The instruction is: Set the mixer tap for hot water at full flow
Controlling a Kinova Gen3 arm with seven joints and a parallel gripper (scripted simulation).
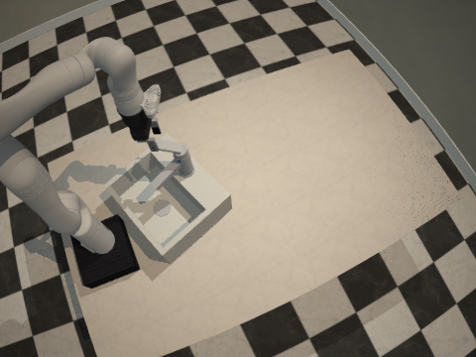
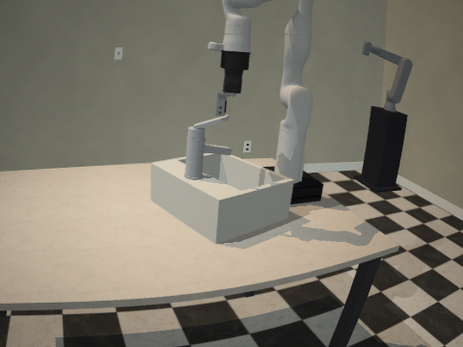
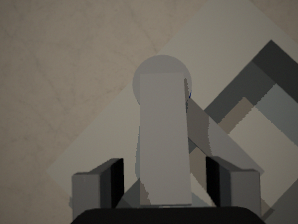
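My gripper is now 2 cm short of the lever, 1 cm to the left of it and 4 cm above it. From my hand the other things lie so: white sink basin: 5 cm behind, 7 cm to the right, 29 cm below.
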